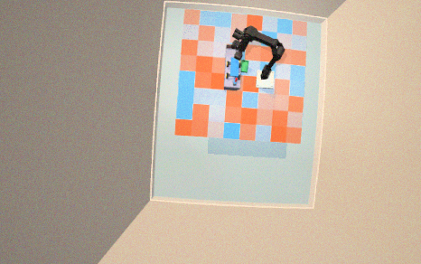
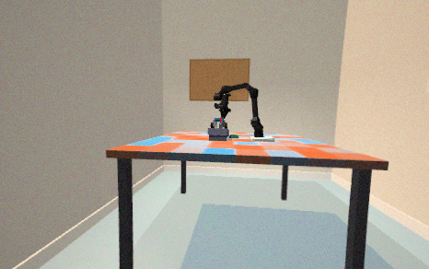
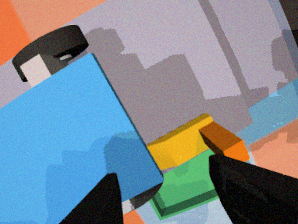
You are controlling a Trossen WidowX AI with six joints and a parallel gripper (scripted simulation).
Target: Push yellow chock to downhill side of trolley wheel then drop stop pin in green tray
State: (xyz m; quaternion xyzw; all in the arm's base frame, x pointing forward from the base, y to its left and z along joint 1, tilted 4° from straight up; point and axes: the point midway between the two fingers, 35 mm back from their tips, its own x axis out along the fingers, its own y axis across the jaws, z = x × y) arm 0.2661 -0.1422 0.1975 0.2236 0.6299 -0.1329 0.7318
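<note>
The red-headed stop pin lies 40 mm ahead of my gripper tip, 210 mm to the left of it and 30 mm below it. From my gripper tip the other things lie so: blue trolley (40 mm ahead, 90 mm to the left, 50 mm below); grey ramp (40 mm ahead, 90 mm to the left, 120 mm below); yellow chock (30 mm behind, 80 mm below).
</note>
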